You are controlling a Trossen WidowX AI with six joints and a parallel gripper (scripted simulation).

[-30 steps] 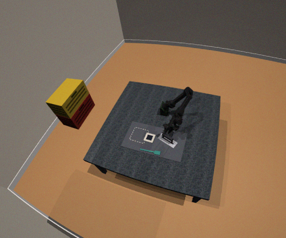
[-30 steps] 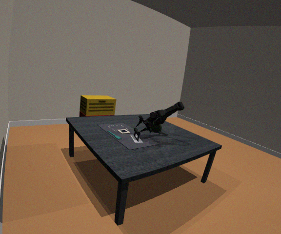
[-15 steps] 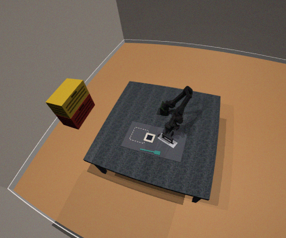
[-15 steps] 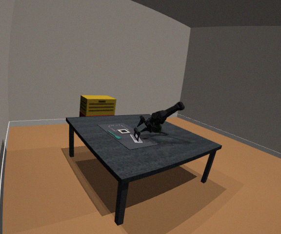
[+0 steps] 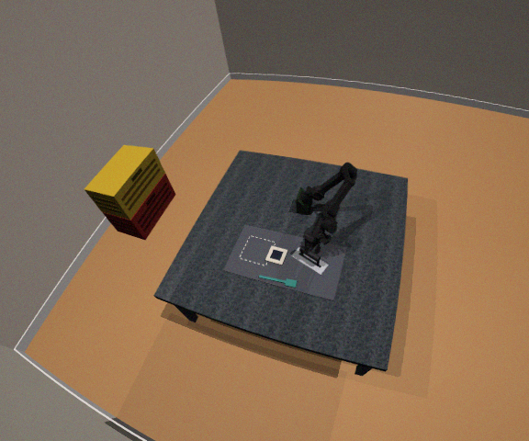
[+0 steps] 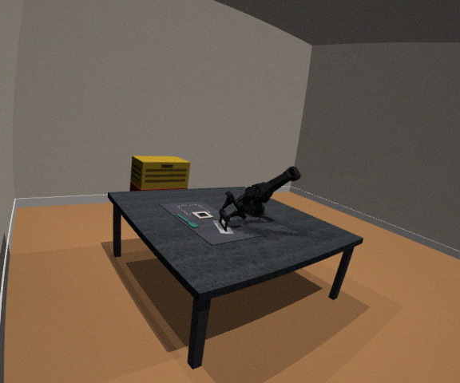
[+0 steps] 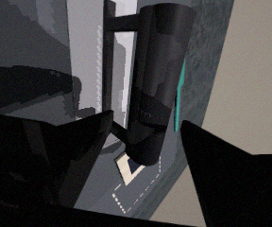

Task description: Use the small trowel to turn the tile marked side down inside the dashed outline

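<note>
The grey mat is 30 mm ahead of my gripper tip, 120 mm to the right of it and 90 mm below it. Also, from my gripper tip: tile 20 mm ahead, 170 mm to the right, 70 mm below; teal trowel 170 mm ahead, 110 mm to the right, 70 mm below.
</note>
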